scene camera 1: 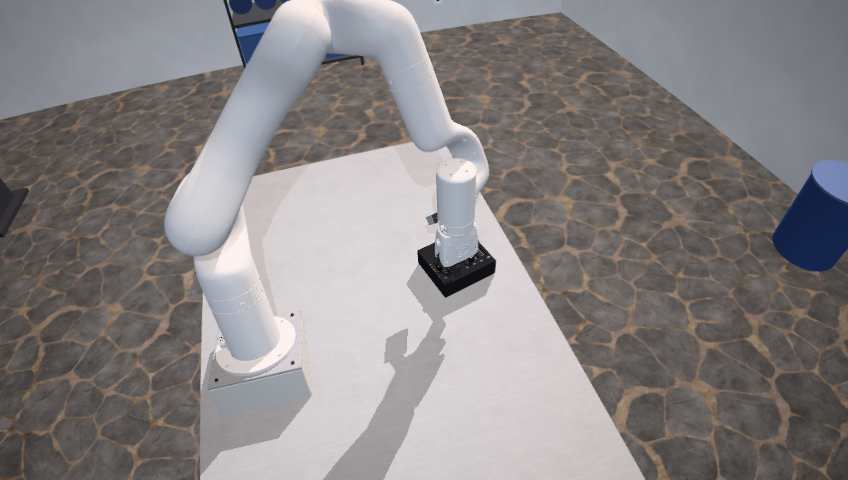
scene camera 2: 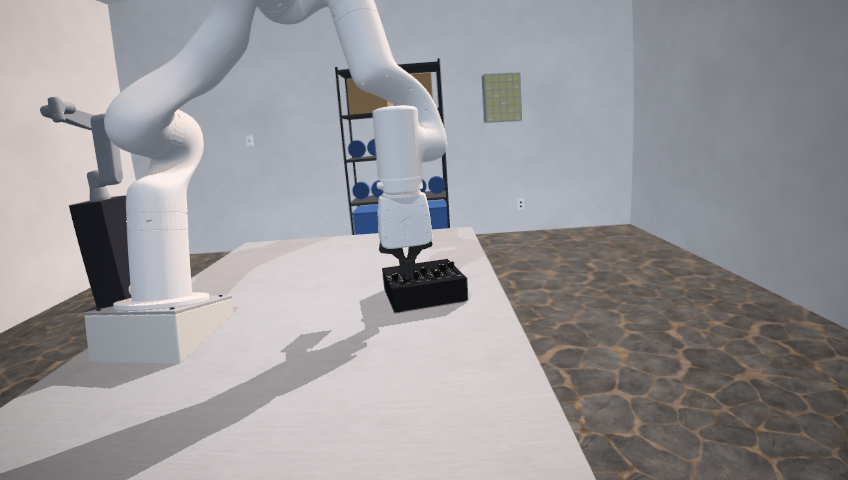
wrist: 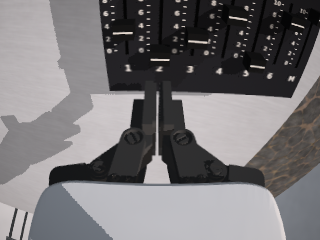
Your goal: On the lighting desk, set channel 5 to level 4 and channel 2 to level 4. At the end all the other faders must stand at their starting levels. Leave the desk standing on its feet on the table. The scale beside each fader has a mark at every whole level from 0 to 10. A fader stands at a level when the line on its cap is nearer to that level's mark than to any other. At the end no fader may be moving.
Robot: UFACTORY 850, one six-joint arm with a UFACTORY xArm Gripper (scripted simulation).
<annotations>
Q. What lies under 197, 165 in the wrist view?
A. The gripper.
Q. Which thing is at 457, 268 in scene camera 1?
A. The gripper.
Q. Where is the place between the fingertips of the gripper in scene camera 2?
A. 408, 277
</annotations>
